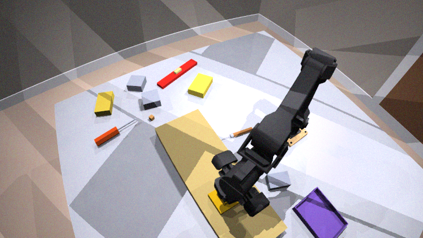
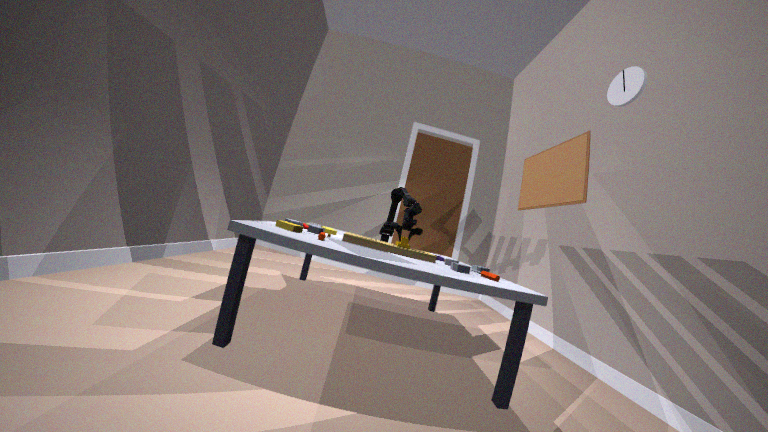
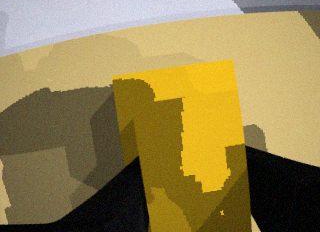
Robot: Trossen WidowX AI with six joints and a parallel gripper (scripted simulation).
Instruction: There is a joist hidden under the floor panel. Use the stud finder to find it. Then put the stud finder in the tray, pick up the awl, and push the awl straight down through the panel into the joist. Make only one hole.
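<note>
Now: gripper tip 230 mm past the purple tray, 220 mm to the right of it and 50 mm above it. From my gripper tip the other things lie so: awl: 150 mm behind, 200 mm to the right, 60 mm below; yellow stud finder: 30 mm behind, 20 mm above; grey block: 180 mm behind, 40 mm to the left, 50 mm below.
</note>
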